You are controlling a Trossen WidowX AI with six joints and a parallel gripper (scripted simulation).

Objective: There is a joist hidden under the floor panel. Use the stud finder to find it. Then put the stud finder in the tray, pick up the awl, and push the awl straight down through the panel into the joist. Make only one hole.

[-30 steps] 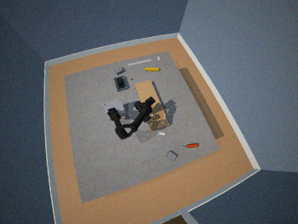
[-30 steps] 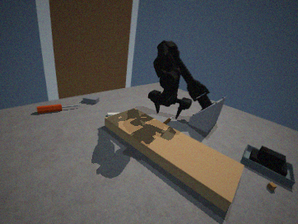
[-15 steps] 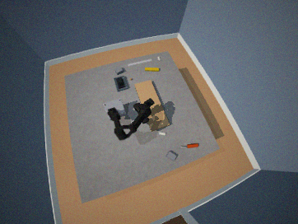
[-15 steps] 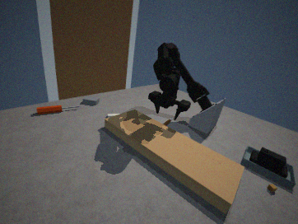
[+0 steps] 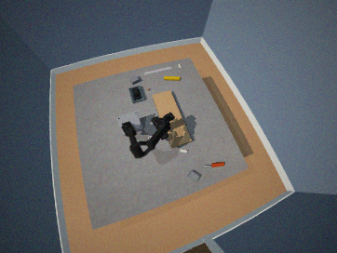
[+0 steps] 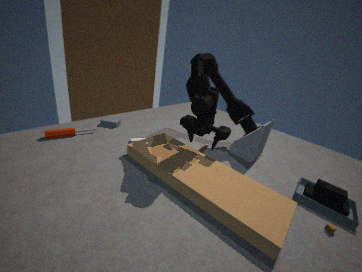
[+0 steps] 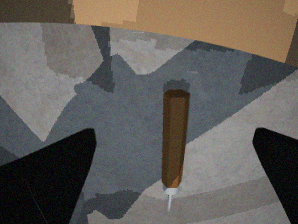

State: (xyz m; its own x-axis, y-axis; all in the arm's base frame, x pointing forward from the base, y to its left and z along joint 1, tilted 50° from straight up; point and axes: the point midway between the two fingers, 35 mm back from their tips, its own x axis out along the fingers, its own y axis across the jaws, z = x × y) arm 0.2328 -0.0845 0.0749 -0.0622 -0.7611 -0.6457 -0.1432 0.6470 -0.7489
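Right now the awl is 6 cm behind my gripper tip, 1 cm to the right of it and 3 cm below it. From my gripper tip the other things lie so: black stud finder: 8 cm behind, 42 cm to the left, 1 cm above; tray: 8 cm behind, 43 cm to the left, 2 cm below; small grey block: 13 cm ahead, 43 cm to the right, 2 cm below.
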